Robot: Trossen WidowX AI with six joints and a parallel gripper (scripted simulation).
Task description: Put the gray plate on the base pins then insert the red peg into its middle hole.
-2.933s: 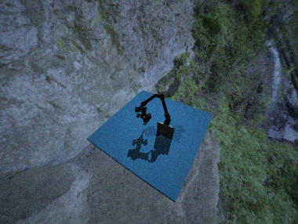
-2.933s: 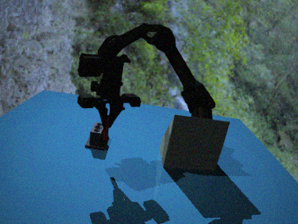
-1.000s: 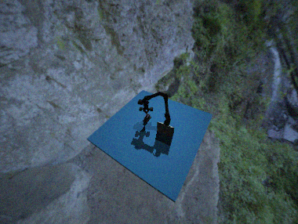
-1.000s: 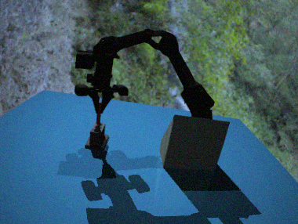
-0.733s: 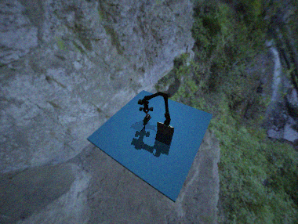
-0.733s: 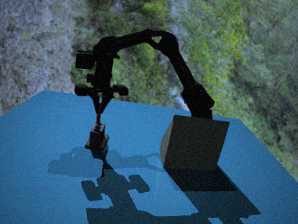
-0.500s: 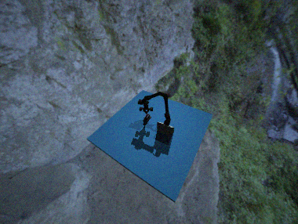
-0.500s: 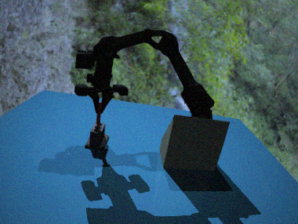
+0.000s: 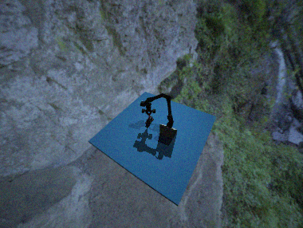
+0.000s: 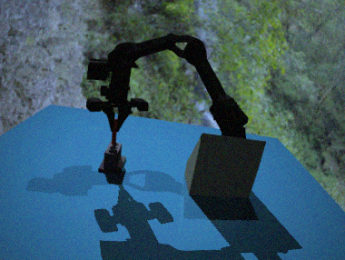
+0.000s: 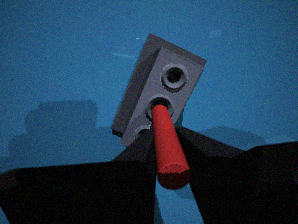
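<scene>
Right now the gray plate is 7 cm below my gripper tip. Round my gripper tip: red peg right at my gripper tip.
</scene>
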